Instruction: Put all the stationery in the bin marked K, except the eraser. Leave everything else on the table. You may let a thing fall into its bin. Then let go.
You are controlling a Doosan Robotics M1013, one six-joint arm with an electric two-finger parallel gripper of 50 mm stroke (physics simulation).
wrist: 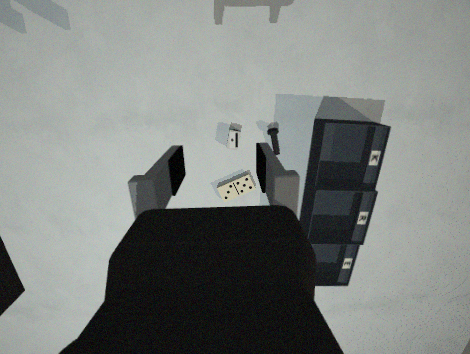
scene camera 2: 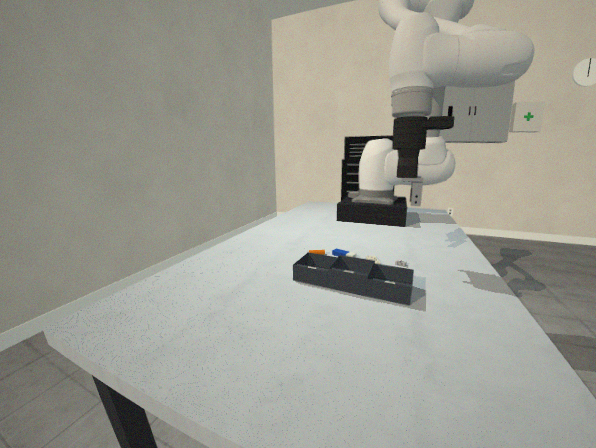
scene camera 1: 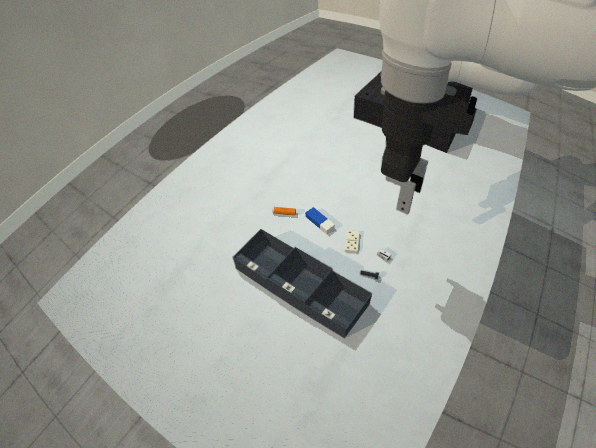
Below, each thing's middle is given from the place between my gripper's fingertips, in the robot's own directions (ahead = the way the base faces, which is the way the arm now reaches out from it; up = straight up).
Now: hand 16 cm short of the dark three-compartment tray (scene camera 1: 309, 285), 11 cm to the left of it and 14 cm above it.
